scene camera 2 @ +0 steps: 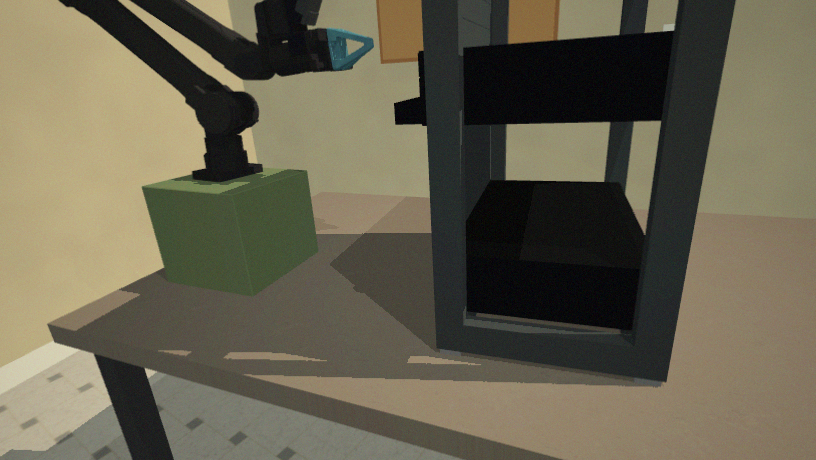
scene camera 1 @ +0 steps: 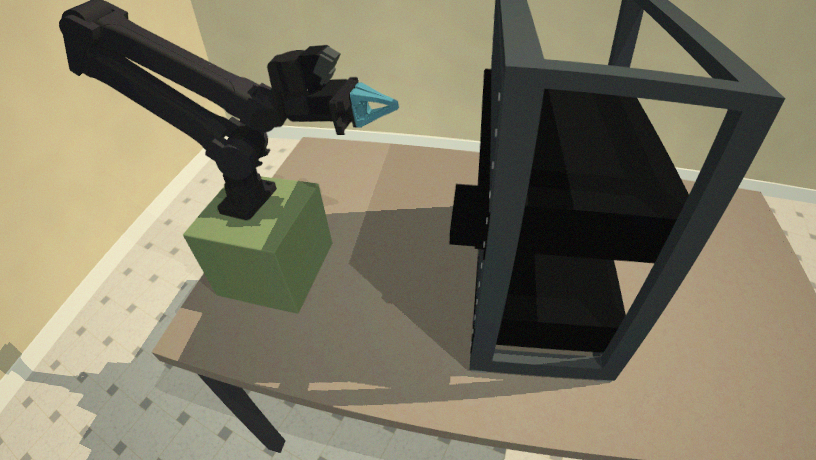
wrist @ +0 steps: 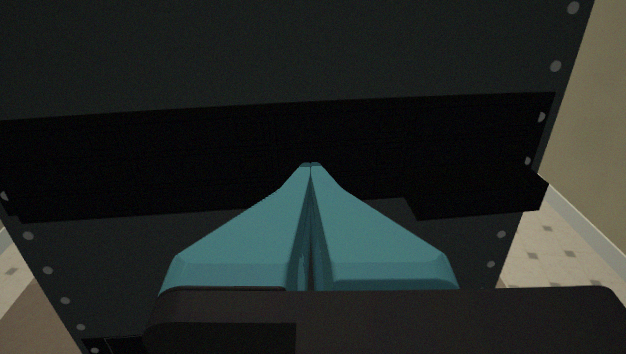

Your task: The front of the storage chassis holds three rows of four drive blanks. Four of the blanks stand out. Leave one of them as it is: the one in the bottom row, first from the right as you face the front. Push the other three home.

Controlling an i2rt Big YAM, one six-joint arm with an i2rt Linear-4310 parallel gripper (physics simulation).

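Seen in the pictures: gripper, between the fingertips: [scene camera 2: 372,42] [scene camera 1: 398,105] [wrist: 310,177]; arm's base, origin of its link: [scene camera 2: 229,175] [scene camera 1: 248,200].
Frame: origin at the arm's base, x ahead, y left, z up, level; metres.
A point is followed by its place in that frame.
The storage chassis [scene camera 1: 617,228] @(x 0.709, y -0.087, z 0.182 m) [scene camera 2: 571,80] @(x 0.692, y -0.090, z 0.165 m) [wrist: 150,160] @(x 0.467, y 0.195, z 0.173 m) is a wide black unit in the upper part of the rack. One drive blank [scene camera 1: 468,216] @(x 0.501, y -0.085, z 0.148 m) [scene camera 2: 409,112] @(x 0.503, y -0.118, z 0.136 m) [wrist: 480,197] @(x 0.474, y -0.064, z 0.140 m) clearly stands out: bottom row, first from the right in the wrist view. The other blanks are too dark to tell apart; whether any of them stands out cannot be told. My gripper [scene camera 1: 396,105] @(x 0.346, y 0.062, z 0.234 m) [scene camera 2: 372,43] @(x 0.346, y 0.062, z 0.234 m) [wrist: 310,177] @(x 0.346, y 0.062, z 0.234 m) is shut and empty. Its teal tips point at the chassis front from a clear distance, touching nothing. They are higher than the protruding blank, and left of it in the wrist view.
The grey rack frame [scene camera 1: 508,200] @(x 0.558, y -0.142, z 0.239 m) [scene camera 2: 448,228] @(x 0.562, y -0.142, z -0.006 m) stands on the brown table [scene camera 1: 714,342] @(x 1.063, y 0.049, z -0.200 m) [scene camera 2: 742,320] @(x 0.934, y 0.109, z -0.200 m). A second black unit [scene camera 1: 571,308] @(x 0.700, y -0.047, z -0.059 m) [scene camera 2: 551,285] @(x 0.684, y -0.086, z -0.093 m) sits low in it. The arm stands on a green block [scene camera 1: 251,268] @(x 0.073, y -0.129, z -0.063 m) [scene camera 2: 200,240] @(x 0.045, y -0.131, z -0.095 m). An orange panel [scene camera 2: 400,28] is on the back wall.
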